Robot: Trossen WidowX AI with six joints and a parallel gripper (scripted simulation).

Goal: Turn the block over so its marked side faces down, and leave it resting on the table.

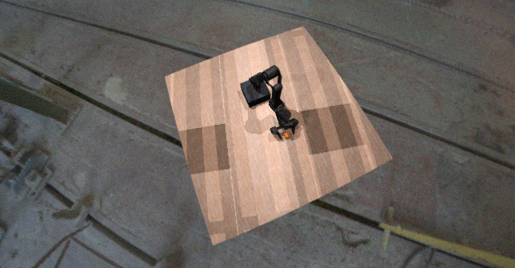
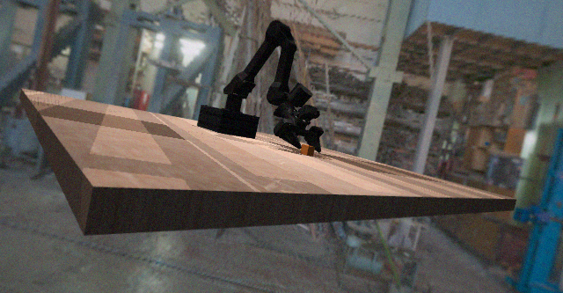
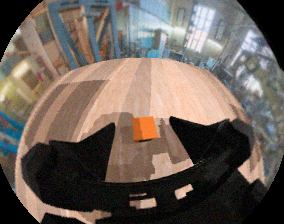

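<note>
My gripper tip is now 20 mm past the small orange block.
</note>
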